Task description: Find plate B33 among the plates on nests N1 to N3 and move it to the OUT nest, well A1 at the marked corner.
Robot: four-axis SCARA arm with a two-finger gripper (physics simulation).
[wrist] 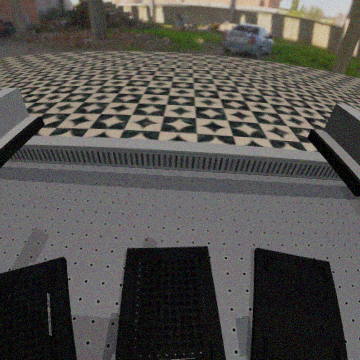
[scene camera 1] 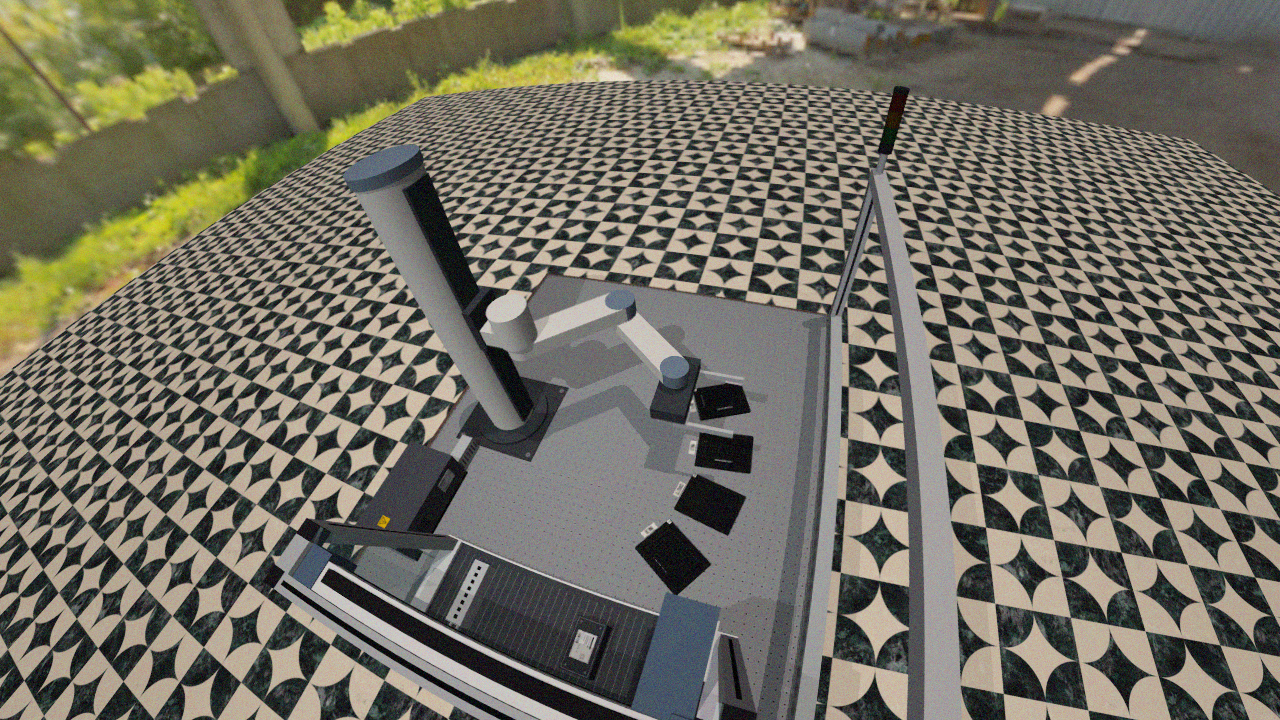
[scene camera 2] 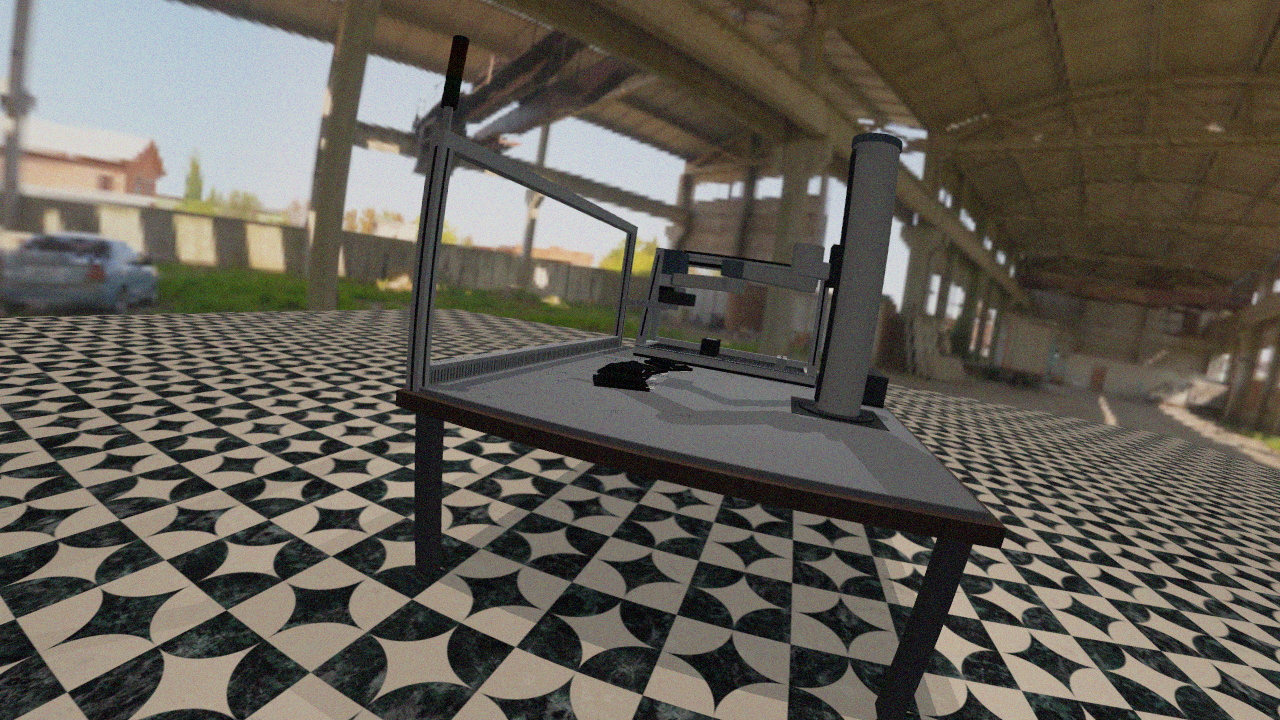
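Seen in the pictures: gripper, between the fingertips: (wrist: 177, 107) (scene camera 1: 738, 406) (scene camera 2: 630, 301); arm's base, origin of its link: (scene camera 1: 513, 414) (scene camera 2: 835, 415).
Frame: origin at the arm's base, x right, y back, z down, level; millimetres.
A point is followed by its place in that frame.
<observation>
Four dark nests stand in an arc in scene camera 1. The first, N1 by its place, with a plate (scene camera 1: 721, 401) {x -211, y -669, z -31 mm} (wrist: 35, 310) {x -202, y -684, z -38 mm}, shows a thin pale line. The second, N2, with a plate (scene camera 1: 724, 453) {x -25, y -716, z -39 mm} (wrist: 170, 300) {x -42, y -714, z -38 mm}, shows rows of wells. The third, the OUT nest (scene camera 1: 709, 503) {x 131, y -707, z -25 mm} (wrist: 295, 305) {x 122, y -711, z -25 mm}, has a plain dark top. The last, N3, with a dark plate (scene camera 1: 673, 557) {x 304, y -653, z -39 mm}, is nearest the blue block. Labels and plate codes are unreadable, so B33 cannot be told. My gripper (scene camera 1: 738, 405) {x -43, y -732, z -262 mm} (scene camera 2: 646, 302) {x -43, y -732, z -262 mm} (wrist: 177, 107) {x -43, y -732, z -262 mm} is open and empty, well above the table, roughly lined up with N2.
The arm's column (scene camera 1: 429, 295) {x 69, y -29, z -602 mm} (scene camera 2: 863, 268) {x -75, y -5, z -473 mm} stands on the perforated table. A dark box with a yellow label (scene camera 1: 407, 488) {x 389, y 112, z -128 mm} is beside its base. A framed machine with a dark ribbed deck and a blue block (scene camera 1: 677, 653) {x 539, y -736, z -501 mm} flanks N3. A tall frame (scene camera 1: 917, 429) {x 184, y -1007, z -620 mm} edges the far side.
</observation>
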